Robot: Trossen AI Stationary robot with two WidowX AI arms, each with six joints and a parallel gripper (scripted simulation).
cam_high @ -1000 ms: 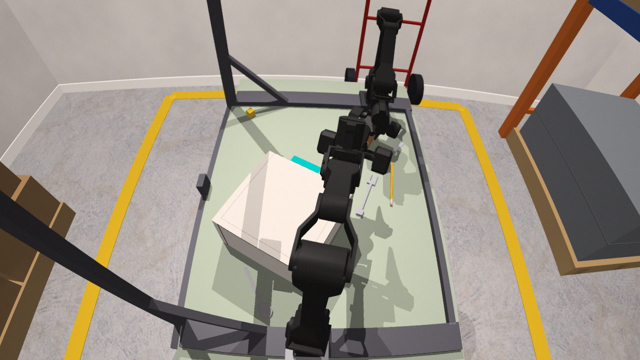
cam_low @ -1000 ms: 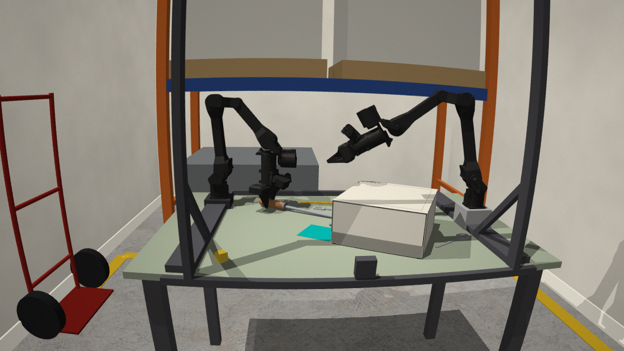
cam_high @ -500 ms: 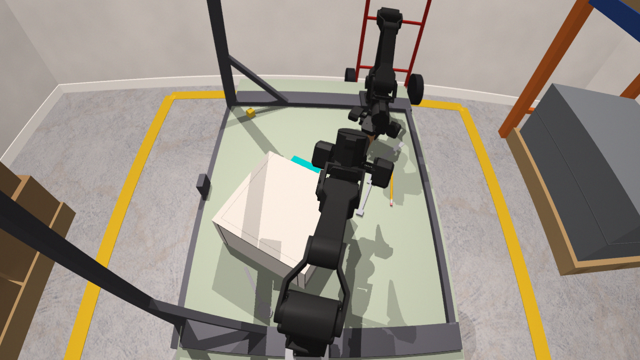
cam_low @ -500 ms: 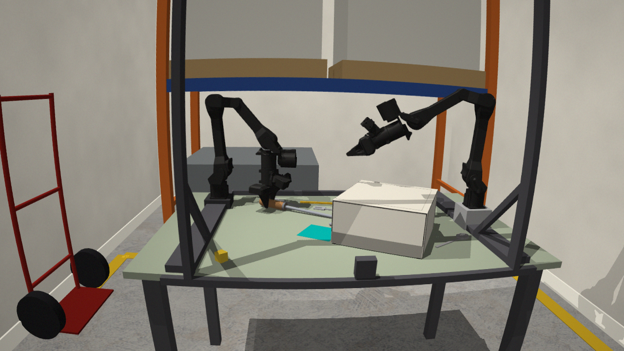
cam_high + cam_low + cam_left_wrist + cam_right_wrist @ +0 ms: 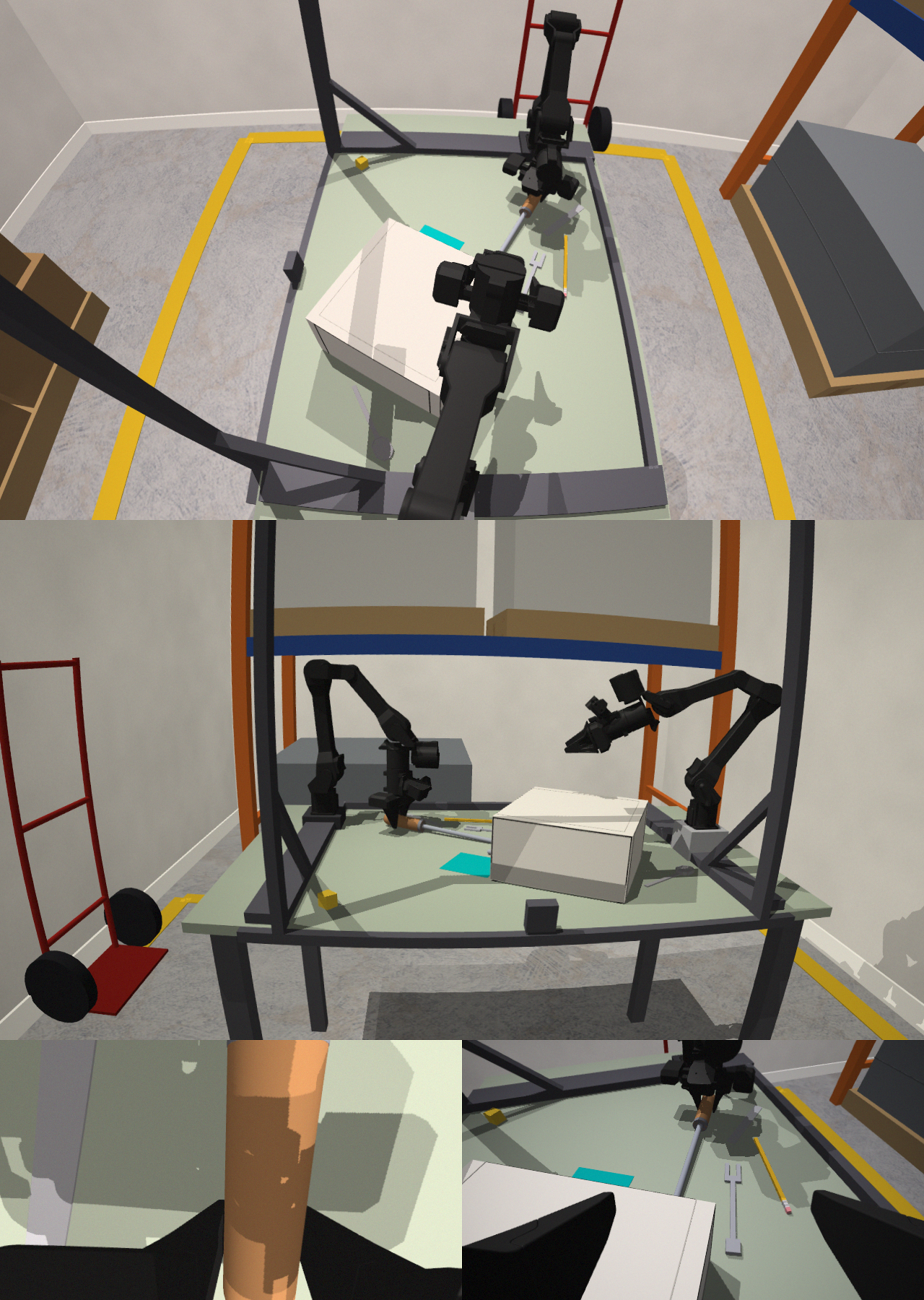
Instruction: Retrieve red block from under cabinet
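Now: left hand 30 mm short of the wrench, 260 mm to the left of it and 30 mm above it. Round my left hand: long grey rod tool: 70 mm behind, 130 mm to the right, 20 mm below; pencil: 100 mm ahead, 190 mm to the right, 30 mm below; ruler: 80 mm ahead, 50 mm to the right, 40 mm below.
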